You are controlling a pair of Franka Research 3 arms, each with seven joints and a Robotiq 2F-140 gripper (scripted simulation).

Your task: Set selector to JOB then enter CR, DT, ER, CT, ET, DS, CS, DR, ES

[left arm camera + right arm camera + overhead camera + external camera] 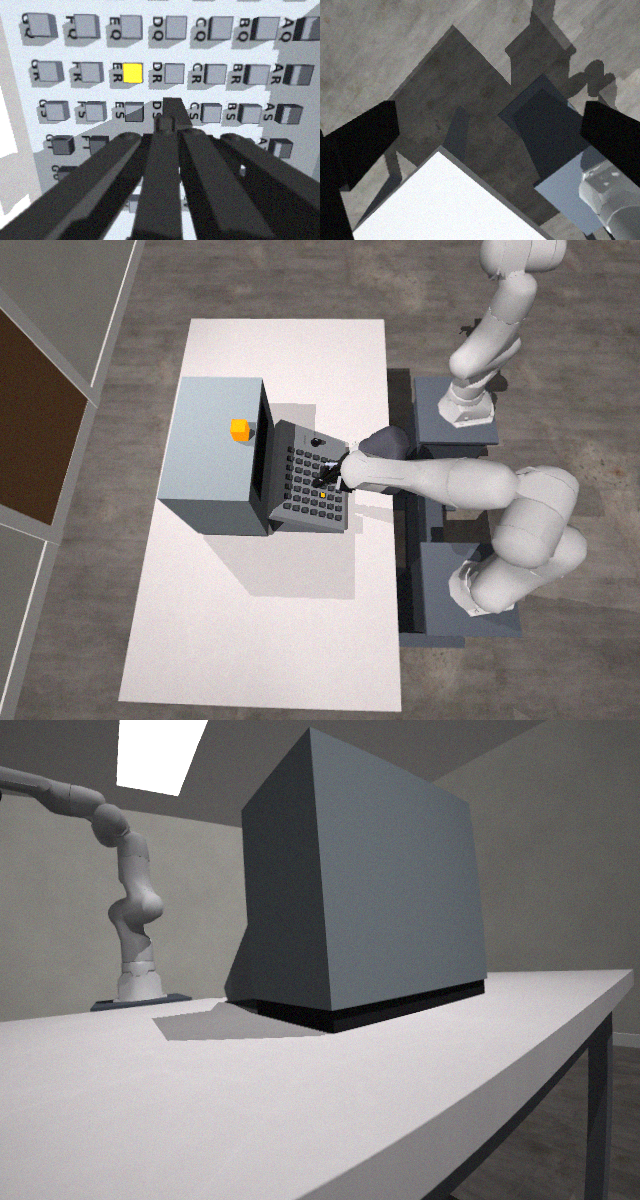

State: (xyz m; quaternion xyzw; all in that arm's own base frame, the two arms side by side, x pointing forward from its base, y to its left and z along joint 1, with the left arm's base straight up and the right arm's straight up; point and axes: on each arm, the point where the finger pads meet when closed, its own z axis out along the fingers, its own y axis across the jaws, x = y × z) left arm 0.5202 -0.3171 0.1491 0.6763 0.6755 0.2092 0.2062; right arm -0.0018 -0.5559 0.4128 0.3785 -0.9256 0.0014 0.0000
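Note:
The black selector is 30 mm ahead of my left hand, 160 mm to the right of it and 20 mm below it. The rest, counted from my left hand: sloped key panel: 50 mm ahead, 50 mm to the right, 70 mm below.

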